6 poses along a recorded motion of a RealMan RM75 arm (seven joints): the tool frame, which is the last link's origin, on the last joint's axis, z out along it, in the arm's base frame.
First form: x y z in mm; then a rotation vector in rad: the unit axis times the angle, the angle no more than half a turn.
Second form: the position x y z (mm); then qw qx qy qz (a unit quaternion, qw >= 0). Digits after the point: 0 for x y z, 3 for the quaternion.
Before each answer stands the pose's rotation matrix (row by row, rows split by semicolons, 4 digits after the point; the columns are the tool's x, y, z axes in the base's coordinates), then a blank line. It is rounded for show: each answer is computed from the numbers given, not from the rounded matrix.
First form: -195, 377, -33, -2.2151, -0.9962, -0.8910
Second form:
0.5062 0.7913 0.3428; 0.4287 -0.5758 0.6962; 0.7483 -0.2055 -0.6307

-195, 377, -33, 0.274, -0.824, -0.370, -0.331
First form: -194, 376, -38, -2.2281, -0.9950, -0.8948
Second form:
0.5079 0.7870 0.3502; 0.4315 -0.5843 0.6873; 0.7456 -0.1979 -0.6364

-194, 376, -38, 0.268, -0.826, -0.369, -0.332
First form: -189, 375, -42, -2.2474, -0.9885, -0.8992
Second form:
0.5130 0.7788 0.3610; 0.4329 -0.5979 0.6746; 0.7412 -0.1898 -0.6439

-189, 375, -42, 0.260, -0.830, -0.365, -0.332
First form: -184, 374, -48, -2.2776, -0.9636, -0.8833
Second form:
0.5366 0.7610 0.3646; 0.4293 -0.6182 0.6584; 0.7264 -0.1968 -0.6585

-184, 374, -48, 0.255, -0.839, -0.355, -0.325
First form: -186, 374, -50, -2.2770, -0.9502, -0.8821
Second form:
0.5429 0.7561 0.3656; 0.4207 -0.6216 0.6607; 0.7268 -0.2049 -0.6555

-186, 374, -50, 0.258, -0.840, -0.350, -0.325
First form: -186, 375, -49, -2.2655, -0.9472, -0.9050
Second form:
0.5325 0.7577 0.3772; 0.4113 -0.6211 0.6671; 0.7398 -0.2001 -0.6424

-186, 375, -49, 0.259, -0.836, -0.350, -0.334
